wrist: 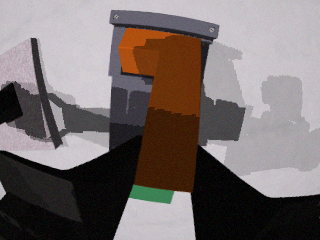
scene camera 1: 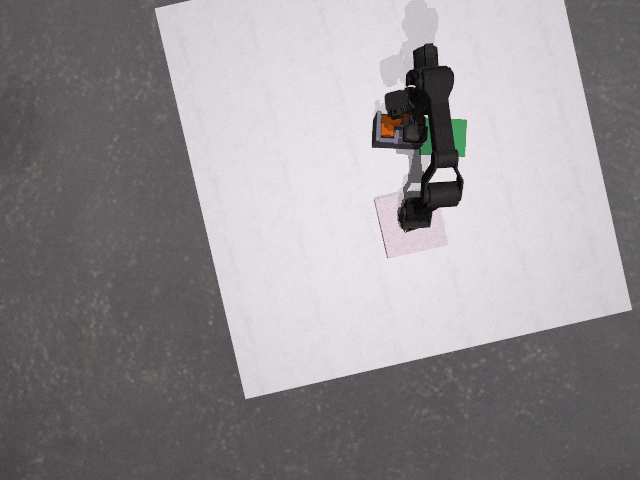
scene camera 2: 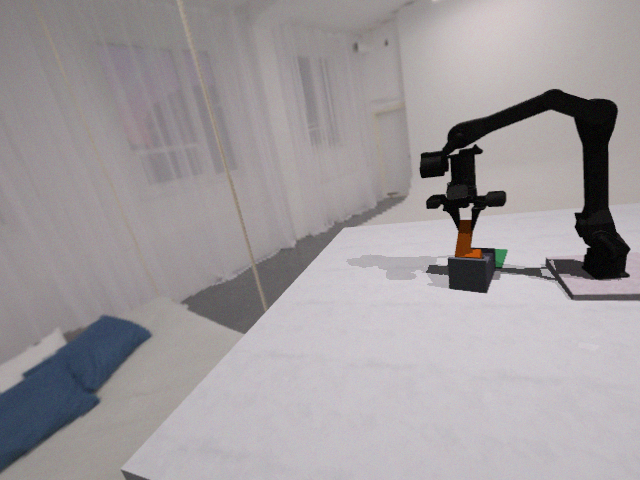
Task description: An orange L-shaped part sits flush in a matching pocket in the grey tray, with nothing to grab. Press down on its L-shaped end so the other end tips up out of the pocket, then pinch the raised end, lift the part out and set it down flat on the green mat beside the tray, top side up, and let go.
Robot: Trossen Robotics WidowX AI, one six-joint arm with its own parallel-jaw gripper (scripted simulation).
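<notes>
There is an orange L-shaped part (wrist: 167, 160), and my gripper holds it. As for the gripper itself, I see it at (scene camera 2: 465, 230), at (wrist: 167, 146) and again at (scene camera 1: 409, 116).
</notes>
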